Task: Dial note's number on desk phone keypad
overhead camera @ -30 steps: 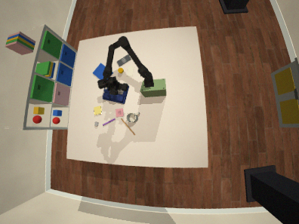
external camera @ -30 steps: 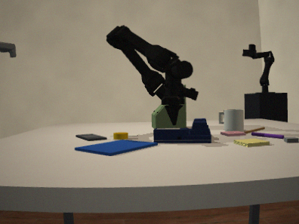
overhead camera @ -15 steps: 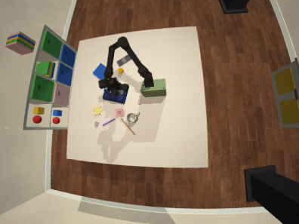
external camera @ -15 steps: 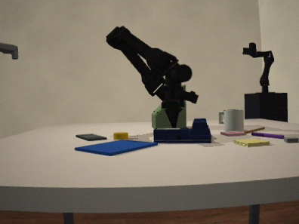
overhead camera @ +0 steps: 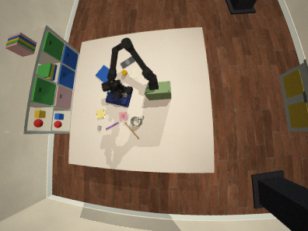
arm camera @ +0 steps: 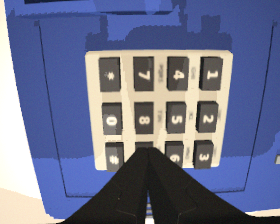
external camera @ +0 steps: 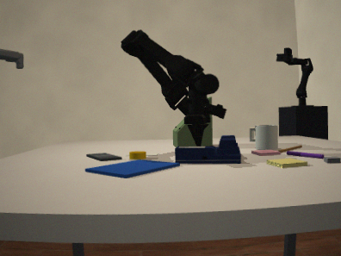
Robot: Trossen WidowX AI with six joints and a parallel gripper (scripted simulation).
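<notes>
Right now the 8 key is 30 mm below my hand and 20 mm to the left of it. From my hand the other things lie so: yellow tape: 190 mm to the right, 50 mm below, 10 mm ahead; dark blue desk phone: 60 mm ahead, 40 mm below, 20 mm to the left; handset: 70 mm to the left, 70 mm ahead, 20 mm below.
</notes>
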